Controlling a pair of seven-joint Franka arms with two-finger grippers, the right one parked.
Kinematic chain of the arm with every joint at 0, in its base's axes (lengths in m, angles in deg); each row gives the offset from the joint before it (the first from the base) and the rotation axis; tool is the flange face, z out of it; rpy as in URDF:
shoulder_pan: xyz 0 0 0.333 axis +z
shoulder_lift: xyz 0 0 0 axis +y
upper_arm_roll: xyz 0 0 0.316 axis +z
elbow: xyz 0.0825 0 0 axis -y
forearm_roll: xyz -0.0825 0 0.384 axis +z
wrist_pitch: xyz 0 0 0 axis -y
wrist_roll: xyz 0.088 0 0 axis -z
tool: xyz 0 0 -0.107 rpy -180 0 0
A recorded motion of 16 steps. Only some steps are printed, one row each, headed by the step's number.
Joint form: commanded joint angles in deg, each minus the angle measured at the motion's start. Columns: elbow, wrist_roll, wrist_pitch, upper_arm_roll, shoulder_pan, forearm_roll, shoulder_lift.
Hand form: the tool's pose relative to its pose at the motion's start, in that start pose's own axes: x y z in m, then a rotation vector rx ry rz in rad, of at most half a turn. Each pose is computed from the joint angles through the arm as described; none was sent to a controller.
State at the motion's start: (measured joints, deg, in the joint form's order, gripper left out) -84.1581 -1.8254 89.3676 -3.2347 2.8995 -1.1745 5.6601
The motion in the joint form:
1: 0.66 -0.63 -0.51 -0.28 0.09 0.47 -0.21
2: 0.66 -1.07 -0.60 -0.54 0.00 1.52 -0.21
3: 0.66 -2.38 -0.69 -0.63 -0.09 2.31 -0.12
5: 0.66 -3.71 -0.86 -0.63 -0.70 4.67 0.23
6: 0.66 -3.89 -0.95 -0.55 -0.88 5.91 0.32
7: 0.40 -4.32 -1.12 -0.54 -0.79 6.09 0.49
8: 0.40 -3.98 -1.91 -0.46 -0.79 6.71 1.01
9: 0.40 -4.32 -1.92 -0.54 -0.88 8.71 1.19
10: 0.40 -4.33 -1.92 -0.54 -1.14 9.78 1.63
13: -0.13 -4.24 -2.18 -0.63 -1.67 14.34 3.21
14: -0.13 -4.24 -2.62 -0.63 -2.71 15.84 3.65
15: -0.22 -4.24 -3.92 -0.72 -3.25 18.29 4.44
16: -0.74 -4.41 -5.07 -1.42 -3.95 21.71 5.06
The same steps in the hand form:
1: -0.0019 0.0011 -0.0067 0.0077 0.0065 -0.0076
2: -0.0021 0.0025 -0.0066 0.0257 0.0057 -0.0096
3: -0.0018 0.0027 -0.0055 0.0393 0.0036 -0.0297
5: -0.0004 0.0043 -0.0018 0.0807 -0.0019 -0.0432
6: 0.0000 0.0029 -0.0010 0.1026 -0.0032 -0.0451
7: 0.0005 0.0014 0.0031 0.1064 -0.0131 -0.0544
8: 0.0017 -0.0009 0.0094 0.1184 -0.0354 -0.0505
9: 0.0027 -0.0031 0.0108 0.1533 -0.0354 -0.0541
10: 0.0048 -0.0026 0.0150 0.1722 -0.0412 -0.0496
13: 0.0116 -0.0055 0.0343 0.2534 -0.0747 -0.0353
14: 0.0126 0.0022 0.0389 0.2813 -0.0854 -0.0173
15: 0.0136 0.0032 0.0482 0.3272 -0.1172 -0.0078
16: 0.0135 0.0098 0.0582 0.3900 -0.1453 0.0128

